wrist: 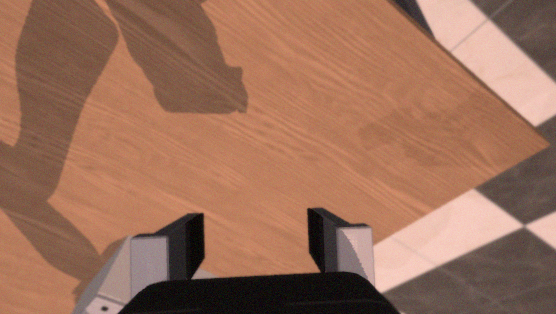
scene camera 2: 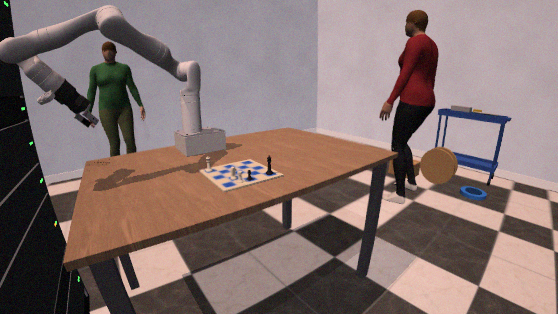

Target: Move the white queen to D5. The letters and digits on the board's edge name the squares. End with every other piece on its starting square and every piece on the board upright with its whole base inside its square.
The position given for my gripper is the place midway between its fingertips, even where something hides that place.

In view: my gripper [scene camera 2: 93, 123] and a chessboard [scene camera 2: 220, 176].
My gripper also shows in the wrist view [wrist: 256, 232]. The wrist view misses the chessboard: it is out of frame.
